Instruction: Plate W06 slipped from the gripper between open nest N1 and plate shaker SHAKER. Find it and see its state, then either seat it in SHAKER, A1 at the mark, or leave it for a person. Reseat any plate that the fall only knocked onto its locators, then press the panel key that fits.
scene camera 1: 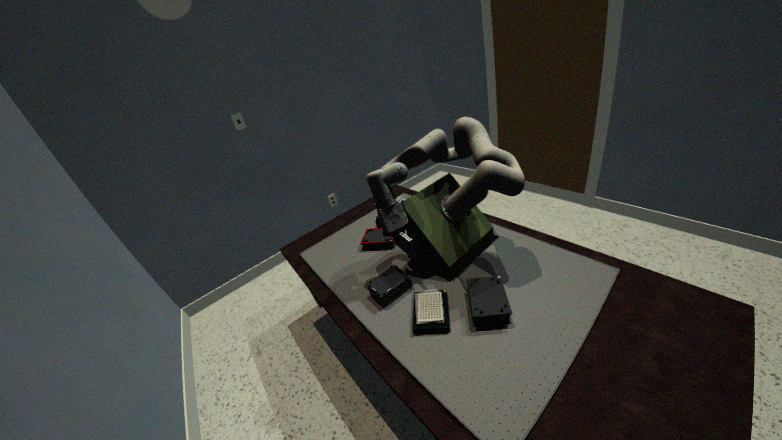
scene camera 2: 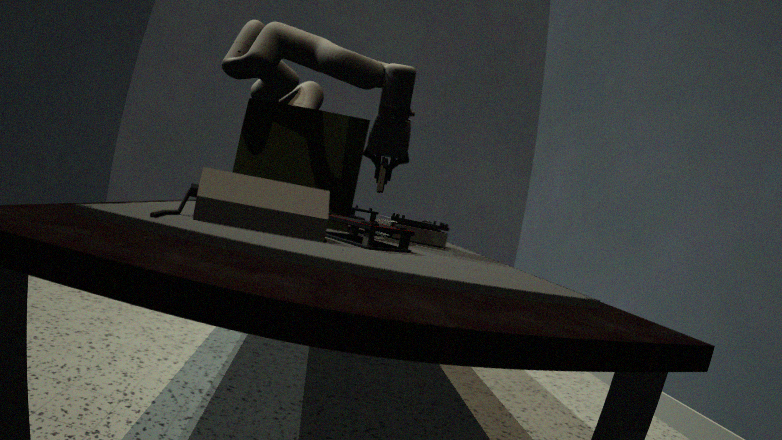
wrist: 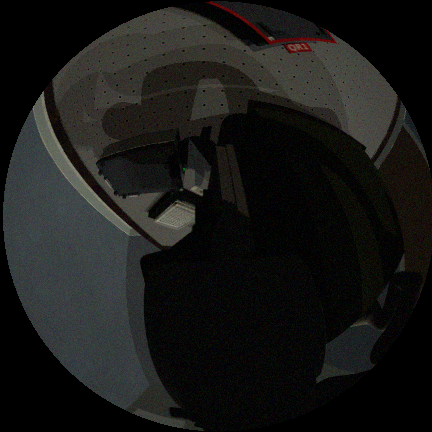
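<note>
A white well plate lies flat in a black nest near the table's front edge. A dark block-shaped station stands to its left and a second one to its right. A dark flat plate lies inside a red-edged frame labelled QR1. My gripper hangs above the mat beside that frame, fingers pointing down. It is shut on a small pale stick-like piece. I cannot read any plate labels.
The arm stands on a black pedestal with a green top in the middle of the grey perforated mat. A beige box shows low on the table in scene camera 2. The dark table edge runs close to the stations.
</note>
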